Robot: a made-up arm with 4 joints.
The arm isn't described. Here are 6 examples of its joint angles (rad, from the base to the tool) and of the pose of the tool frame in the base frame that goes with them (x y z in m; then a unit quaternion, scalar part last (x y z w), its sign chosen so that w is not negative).
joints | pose
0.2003 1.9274 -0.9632 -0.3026 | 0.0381 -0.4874 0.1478 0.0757 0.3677 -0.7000 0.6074
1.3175 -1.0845 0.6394 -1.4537 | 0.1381 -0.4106 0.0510 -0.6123 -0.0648 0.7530 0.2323
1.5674 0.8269 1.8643 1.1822 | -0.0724 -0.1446 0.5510 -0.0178 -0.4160 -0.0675 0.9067
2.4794 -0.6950 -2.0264 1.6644 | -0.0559 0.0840 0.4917 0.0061 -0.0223 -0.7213 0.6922
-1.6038 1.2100 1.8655 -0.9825 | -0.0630 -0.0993 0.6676 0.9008 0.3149 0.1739 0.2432
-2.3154 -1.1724 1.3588 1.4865 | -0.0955 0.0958 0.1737 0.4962 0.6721 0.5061 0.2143
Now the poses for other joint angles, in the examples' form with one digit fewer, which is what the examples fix.
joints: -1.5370 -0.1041 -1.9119 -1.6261
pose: -0.337 -0.426 0.440 -0.459 0.457 0.759 0.071
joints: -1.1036 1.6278 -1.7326 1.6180
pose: -0.291 -0.282 0.203 0.922 0.000 0.060 0.382
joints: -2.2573 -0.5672 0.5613 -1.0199
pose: -0.198 0.385 0.248 0.318 0.669 -0.044 0.670
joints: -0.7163 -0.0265 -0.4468 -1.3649
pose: -0.497 -0.475 0.421 -0.344 0.573 0.711 0.218
